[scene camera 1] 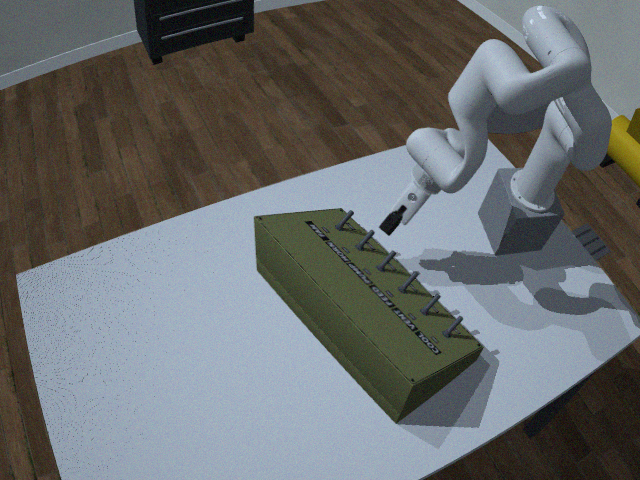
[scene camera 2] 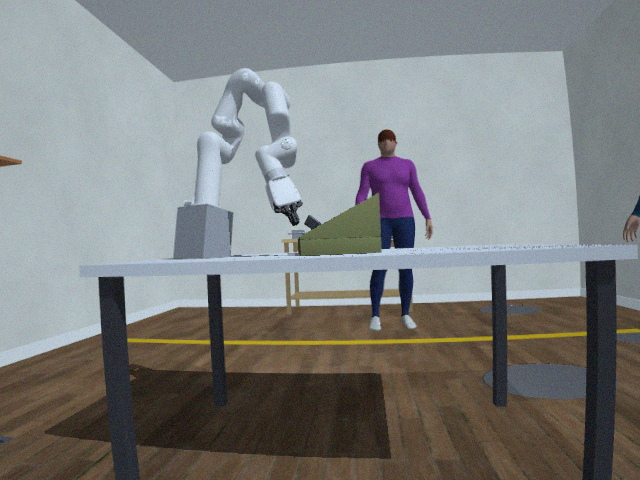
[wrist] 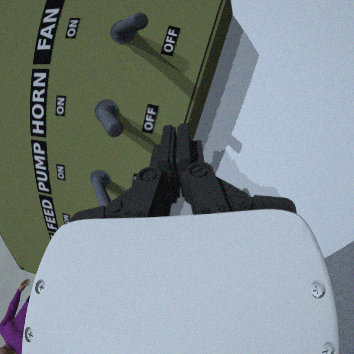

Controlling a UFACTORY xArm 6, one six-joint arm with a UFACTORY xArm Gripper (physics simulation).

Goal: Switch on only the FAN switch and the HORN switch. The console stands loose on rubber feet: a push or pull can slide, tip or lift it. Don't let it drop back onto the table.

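Pixels of known places: gripper, fingertip midpoint: (scene camera 1: 385, 230) (scene camera 2: 296, 224) (wrist: 178, 142); arm's base at its link origin: (scene camera 1: 532, 191) (scene camera 2: 205, 209).
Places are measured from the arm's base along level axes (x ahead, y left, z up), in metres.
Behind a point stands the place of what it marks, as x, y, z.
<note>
The olive wedge console (scene camera 1: 330, 289) @[0.586, -0.035, -0.007] (scene camera 2: 346, 229) @[0.515, -0.278, -0.109] (wrist: 80, 65) @[0.459, -0.177, -0.077] rests flat on the table, its low edge facing the arm. The FAN switch (scene camera 1: 344, 221) @[0.423, -0.210, -0.072] (wrist: 128, 28) @[0.406, -0.209, -0.060] and the HORN switch (scene camera 1: 365, 240) @[0.417, -0.138, -0.070] (wrist: 110, 119) @[0.400, -0.148, -0.058] are grey levers. Both lean towards the low, OFF side, like the other levers in the row. My gripper (scene camera 1: 385, 230) @[0.355, -0.145, -0.079] (scene camera 2: 295, 223) @[0.355, -0.145, -0.079] (wrist: 178, 142) @[0.355, -0.145, -0.079] is shut and empty. Its tips hover above the low edge, close to the HORN switch's OFF side and apart from the levers. In the wrist view the fingers partly hide the low edge.
The PUMP switch (scene camera 1: 386, 261) @[0.413, -0.067, -0.070] (wrist: 101, 186) @[0.410, -0.076, -0.075] is beside HORN, followed by FEED (scene camera 1: 408, 282) @[0.408, 0.004, -0.069], VENT (scene camera 1: 430, 304) @[0.403, 0.075, -0.069] and COOL (scene camera 1: 453, 327) @[0.398, 0.149, -0.070]. The white table (scene camera 1: 155, 335) @[0.916, -0.230, -0.185] (scene camera 2: 465, 255) @[0.777, -0.540, -0.192] carries the console and arm base. A person (scene camera 2: 388, 186) stands behind the table.
</note>
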